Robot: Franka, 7 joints.
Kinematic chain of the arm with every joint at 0, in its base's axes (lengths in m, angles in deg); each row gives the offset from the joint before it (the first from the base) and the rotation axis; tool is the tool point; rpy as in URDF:
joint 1: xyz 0 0 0.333 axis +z
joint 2: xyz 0 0 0 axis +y
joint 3: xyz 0 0 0.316 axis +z
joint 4: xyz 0.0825 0 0 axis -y
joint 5: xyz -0.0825 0 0.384 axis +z
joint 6: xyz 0 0 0 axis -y
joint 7: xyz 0.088 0 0 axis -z
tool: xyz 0 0 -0.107 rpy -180 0 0
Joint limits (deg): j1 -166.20..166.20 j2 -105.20..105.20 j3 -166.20..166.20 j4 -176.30..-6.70 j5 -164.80..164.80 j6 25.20..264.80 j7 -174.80..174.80
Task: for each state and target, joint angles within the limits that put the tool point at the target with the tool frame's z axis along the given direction. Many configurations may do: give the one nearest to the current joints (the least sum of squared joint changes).
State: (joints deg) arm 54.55 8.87 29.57 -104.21 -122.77 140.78 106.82
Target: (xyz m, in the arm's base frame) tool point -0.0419 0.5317 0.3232 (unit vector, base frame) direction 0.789 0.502 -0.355
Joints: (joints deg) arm 63.48 7.77 37.29 -130.23 -93.74 116.47 106.82
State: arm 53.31 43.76 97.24 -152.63 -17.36 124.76 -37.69
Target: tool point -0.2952 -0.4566 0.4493 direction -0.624 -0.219 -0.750
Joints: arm 94.76 6.10 141.80 -127.55 -54.32 146.36 -37.69
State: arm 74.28 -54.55 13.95 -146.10 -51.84 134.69 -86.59
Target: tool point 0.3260 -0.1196 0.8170 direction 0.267 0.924 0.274
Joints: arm 104.00 -96.69 -29.49 -118.32 -30.33 138.63 -86.59
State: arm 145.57 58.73 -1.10 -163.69 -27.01 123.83 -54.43
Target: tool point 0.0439 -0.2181 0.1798 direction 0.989 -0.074 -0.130
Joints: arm 125.07 92.38 37.95 -176.30 -61.02 126.80 -54.43
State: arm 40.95 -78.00 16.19 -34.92 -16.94 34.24 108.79
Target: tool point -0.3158 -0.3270 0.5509 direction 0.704 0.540 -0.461
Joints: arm 82.85 -105.20 43.40 -86.46 -5.46 25.32 108.79
